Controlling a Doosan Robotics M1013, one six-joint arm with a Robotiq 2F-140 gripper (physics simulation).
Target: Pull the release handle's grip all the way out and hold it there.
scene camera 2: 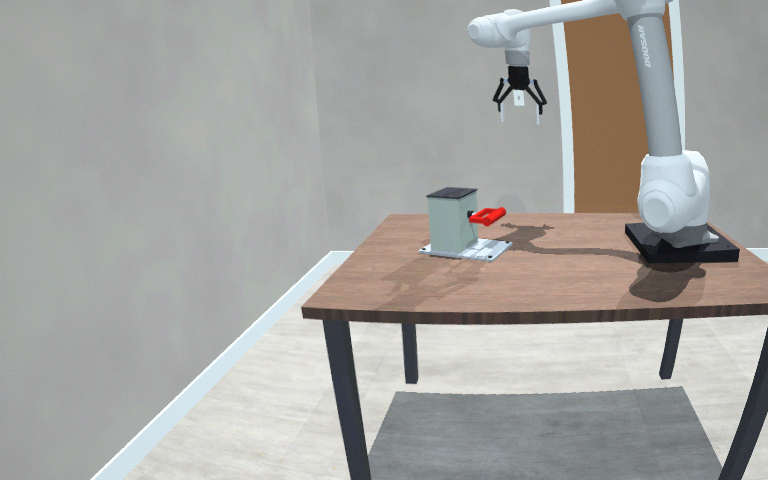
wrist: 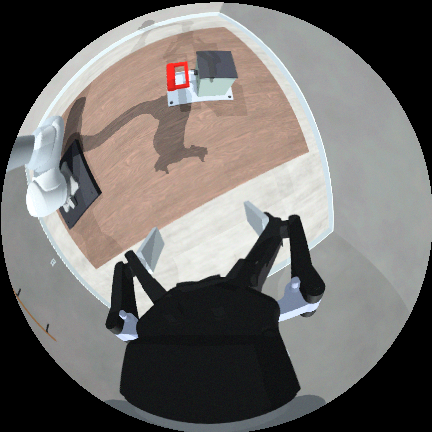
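The release handle's red grip (scene camera 2: 494,216) (wrist: 171,77) is a rectangular loop. It sticks out level from a short black stem on the side of a pale green box (scene camera 2: 444,223) (wrist: 216,89) with a dark top. The box stands on a light metal base plate (scene camera 2: 492,251) (wrist: 175,99). My gripper (scene camera 2: 520,121) (wrist: 201,223) is open, with nothing between its fingers. It points down and hangs well above the grip, apart from it and a little to its right in the scene view.
The fixture stands on a brown wooden table (scene camera 2: 555,288) (wrist: 240,145), toward its left end in the scene view. My arm's black base plate (scene camera 2: 690,254) (wrist: 87,192) is at the right end. Behind the table are a grey wall and a brown door (scene camera 2: 603,113).
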